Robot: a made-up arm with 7 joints.
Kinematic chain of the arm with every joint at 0, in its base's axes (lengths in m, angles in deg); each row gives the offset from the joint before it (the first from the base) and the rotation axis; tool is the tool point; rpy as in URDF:
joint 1: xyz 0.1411 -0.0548 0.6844 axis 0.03 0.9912 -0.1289
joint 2: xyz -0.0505 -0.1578 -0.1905 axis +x
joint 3: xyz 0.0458 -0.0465 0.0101 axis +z
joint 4: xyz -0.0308 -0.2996 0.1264 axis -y
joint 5: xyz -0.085 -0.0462 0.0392 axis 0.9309 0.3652 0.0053
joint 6: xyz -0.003 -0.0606 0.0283 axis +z
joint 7: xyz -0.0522 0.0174 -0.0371 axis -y
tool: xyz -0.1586 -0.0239 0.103 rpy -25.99 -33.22 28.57
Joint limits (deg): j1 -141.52..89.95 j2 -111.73..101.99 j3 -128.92..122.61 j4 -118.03..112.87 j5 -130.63..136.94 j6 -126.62..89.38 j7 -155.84..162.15
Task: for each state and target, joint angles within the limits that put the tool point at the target. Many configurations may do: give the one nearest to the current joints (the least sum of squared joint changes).
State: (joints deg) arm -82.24 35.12 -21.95 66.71 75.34 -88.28 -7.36
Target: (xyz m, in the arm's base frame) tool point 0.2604 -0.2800 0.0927
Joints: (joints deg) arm -53.56 78.58 -33.60 92.65 70.64 -55.73 1.63
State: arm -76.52 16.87 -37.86 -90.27 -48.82 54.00 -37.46
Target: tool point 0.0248 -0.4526 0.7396
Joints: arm -76.51 -10.45 -36.06 -92.14 -75.84 55.34 -71.04
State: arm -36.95 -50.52 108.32 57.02 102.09 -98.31 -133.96
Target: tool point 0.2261 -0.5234 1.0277
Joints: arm -68.54 -39.61 51.21 33.27 82.11 -119.26 -122.78
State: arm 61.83 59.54 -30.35 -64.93 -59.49 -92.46 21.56
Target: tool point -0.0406 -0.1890 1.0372
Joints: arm 77.41 37.70 -73.11 -48.56 -74.00 -77.57 38.48
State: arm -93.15 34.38 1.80 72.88 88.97 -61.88 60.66
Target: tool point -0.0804 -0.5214 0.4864
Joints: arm -48.96 -4.82 -13.40 45.25 99.42 -71.85 51.18
